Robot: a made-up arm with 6 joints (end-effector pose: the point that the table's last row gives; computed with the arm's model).
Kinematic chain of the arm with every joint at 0, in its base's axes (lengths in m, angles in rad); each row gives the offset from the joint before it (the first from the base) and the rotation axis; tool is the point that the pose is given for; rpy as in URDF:
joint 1: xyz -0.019 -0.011 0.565 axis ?
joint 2: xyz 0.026 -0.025 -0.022 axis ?
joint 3: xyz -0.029 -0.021 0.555 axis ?
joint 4: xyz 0.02 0 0.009 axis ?
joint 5: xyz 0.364 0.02 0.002 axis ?
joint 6: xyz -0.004 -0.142 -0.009 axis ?
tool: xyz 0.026 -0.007 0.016 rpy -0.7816 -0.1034 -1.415
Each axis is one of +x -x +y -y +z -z.
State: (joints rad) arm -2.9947 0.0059 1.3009 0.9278 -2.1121 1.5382
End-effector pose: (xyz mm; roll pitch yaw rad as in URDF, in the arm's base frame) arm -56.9 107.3 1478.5 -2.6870 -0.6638 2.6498
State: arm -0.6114 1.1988 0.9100 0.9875 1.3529 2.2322
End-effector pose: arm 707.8 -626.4 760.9 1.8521 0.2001 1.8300
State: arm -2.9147 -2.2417 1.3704 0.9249 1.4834 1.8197
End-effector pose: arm 634.7 232.7 -97.6 -1.6646 -0.5587 -2.4324
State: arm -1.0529 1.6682 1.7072 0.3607 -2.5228 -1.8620
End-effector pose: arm 294.6 -905.9 593.8 -1.7104 -0.5995 1.5565
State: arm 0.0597 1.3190 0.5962 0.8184 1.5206 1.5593
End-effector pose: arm 899.8 -57.3 530.5 1.8239 -0.7737 2.9013
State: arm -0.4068 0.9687 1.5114 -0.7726 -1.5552 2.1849
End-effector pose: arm 697.3 -436.1 1005.9 -2.1933 -0.7567 0.4843
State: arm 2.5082 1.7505 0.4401 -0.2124 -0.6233 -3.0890
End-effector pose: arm -438.3 486.3 86.4 -1.9819 0.0352 -2.2082
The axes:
joint 1: +z
joint 2: +y
joint 3: -y
joint 4: -x
joint 5: -y
joint 6: -x

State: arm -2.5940 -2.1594 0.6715 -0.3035 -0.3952 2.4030
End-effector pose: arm 578.2 518.1 373.5 0.2888 0.5834 -0.2826
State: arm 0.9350 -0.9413 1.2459 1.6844 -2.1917 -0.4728
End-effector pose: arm -440.3 -662.1 1066.4 -1.5857 0.9852 -2.5485
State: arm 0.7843 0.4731 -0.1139 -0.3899 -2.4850 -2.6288
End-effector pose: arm 471.1 246.3 831.8 -1.0233 -0.9148 2.4192
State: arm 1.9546 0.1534 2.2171 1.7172 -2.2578 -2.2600
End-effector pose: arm 82.3 -191.2 1340.1 3.0249 0.3730 2.3047
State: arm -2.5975 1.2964 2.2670 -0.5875 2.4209 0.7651
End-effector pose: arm -776.3 -295.5 994.5 2.8378 1.1815 2.8851
